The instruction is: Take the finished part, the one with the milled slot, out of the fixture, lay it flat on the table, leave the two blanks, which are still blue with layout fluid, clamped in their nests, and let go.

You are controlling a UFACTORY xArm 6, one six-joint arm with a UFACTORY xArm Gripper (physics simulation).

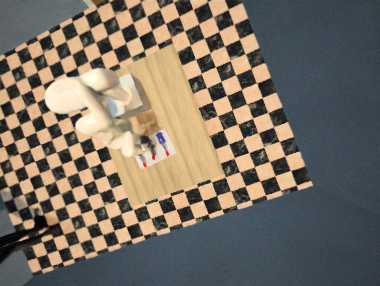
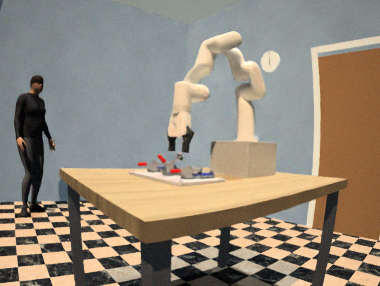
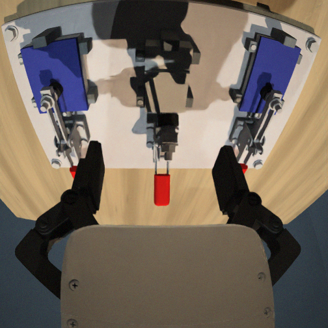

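Where they show: gripper, between the fingertips: [image 2: 178, 151]; arm's base, origin of its link: [image 1: 124, 96] [image 2: 245, 142].
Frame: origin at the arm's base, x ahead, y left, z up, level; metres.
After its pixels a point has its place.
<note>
The finished part [image 3: 170, 92], bare metal-coloured, lies in the middle nest of the white fixture plate [image 3: 117, 155] [image 2: 155, 177] @[x 0.556, y -0.013, z -0.158 m], partly in dark shadow; its slot is hard to make out. The middle clamp's red handle [image 3: 162, 190] [image 2: 161, 159] @[x 0.515, y -0.032, z -0.091 m] points away from the part, and its arm [image 3: 167, 127] stands raised beside the part. One blue blank [image 3: 55, 65] sits clamped in the left nest, another blue blank [image 3: 275, 65] in the right nest. My gripper [image 3: 160, 155] [image 2: 178, 150] @[x 0.420, y -0.044, z -0.060 m] is open and empty, above the fixture, its fingers either side of the middle clamp.
The fixture stands on the wooden table [image 1: 192, 155] @[x 0.637, y 0.246, z -0.171 m] [image 2: 200, 200] @[x 0.662, y 0.332, z -0.171 m]. The outer clamps' red handles [image 3: 74, 171] [image 3: 243, 169] are partly hidden behind the fingers. The arm's pedestal [image 2: 245, 160] @[x 0.122, y 0.090, z -0.089 m] stands beside the fixture. A person [image 2: 34, 130] stands beyond the table.
</note>
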